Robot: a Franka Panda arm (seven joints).
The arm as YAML. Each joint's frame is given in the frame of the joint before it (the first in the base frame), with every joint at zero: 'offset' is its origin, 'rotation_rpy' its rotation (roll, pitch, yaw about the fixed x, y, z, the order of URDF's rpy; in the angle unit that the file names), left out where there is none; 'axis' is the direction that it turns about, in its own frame. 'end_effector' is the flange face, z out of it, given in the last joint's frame.
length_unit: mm
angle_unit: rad
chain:
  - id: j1
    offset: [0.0, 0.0, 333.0]
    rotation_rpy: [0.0, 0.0, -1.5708]
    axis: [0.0, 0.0, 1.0]
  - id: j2
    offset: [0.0, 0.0, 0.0]
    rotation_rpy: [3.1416, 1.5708, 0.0]
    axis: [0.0, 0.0, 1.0]
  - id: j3
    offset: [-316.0, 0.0, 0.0]
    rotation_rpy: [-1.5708, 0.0, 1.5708]
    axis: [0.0, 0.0, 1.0]
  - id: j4
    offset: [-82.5, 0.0, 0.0]
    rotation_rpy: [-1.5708, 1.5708, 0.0]
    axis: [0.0, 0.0, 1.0]
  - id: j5
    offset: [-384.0, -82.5, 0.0]
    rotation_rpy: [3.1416, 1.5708, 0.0]
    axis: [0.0, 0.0, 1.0]
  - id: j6
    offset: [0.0, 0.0, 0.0]
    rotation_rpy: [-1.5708, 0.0, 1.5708]
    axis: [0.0, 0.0, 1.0]
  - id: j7
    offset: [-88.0, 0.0, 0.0]
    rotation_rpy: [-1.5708, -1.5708, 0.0]
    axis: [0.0, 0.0, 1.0]
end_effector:
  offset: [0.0, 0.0, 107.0]
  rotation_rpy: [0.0, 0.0, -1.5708]
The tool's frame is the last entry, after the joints.
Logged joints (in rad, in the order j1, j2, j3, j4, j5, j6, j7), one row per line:
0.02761 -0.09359 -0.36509 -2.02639 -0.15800 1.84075 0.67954
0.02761 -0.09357 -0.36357 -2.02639 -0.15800 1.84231 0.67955
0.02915 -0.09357 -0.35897 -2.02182 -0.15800 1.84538 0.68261
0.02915 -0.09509 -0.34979 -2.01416 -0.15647 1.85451 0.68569
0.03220 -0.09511 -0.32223 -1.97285 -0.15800 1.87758 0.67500
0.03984 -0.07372 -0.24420 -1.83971 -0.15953 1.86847 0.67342
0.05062 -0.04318 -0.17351 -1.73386 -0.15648 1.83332 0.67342
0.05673 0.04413 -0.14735 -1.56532 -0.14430 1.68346 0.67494
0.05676 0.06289 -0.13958 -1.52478 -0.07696 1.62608 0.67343
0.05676 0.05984 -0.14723 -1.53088 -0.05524 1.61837 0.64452
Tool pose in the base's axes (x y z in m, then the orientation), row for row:
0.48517 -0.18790 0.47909 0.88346 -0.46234 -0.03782 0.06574
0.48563 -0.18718 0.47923 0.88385 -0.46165 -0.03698 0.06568
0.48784 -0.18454 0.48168 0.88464 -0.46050 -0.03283 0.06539
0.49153 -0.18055 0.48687 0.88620 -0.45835 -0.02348 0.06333
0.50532 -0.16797 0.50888 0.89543 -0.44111 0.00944 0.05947
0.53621 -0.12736 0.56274 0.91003 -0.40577 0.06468 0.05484
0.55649 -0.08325 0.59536 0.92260 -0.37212 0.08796 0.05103
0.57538 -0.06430 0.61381 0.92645 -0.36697 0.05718 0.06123
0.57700 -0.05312 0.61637 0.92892 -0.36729 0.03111 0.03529
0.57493 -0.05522 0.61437 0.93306 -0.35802 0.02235 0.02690
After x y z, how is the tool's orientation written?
As a quaternion, x y z w.
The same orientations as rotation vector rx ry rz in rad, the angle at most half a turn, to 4 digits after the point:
2.6650 -1.3947 -0.1141
2.6663 -1.3926 -0.1116
2.6691 -1.3894 -0.0991
2.6771 -1.3846 -0.0709
2.7113 -1.3357 0.0286
2.7632 -1.2321 0.1964
2.8079 -1.1325 0.2677
2.8023 -1.1100 0.1730
2.8545 -1.1286 0.0956
2.8821 -1.1059 0.0690

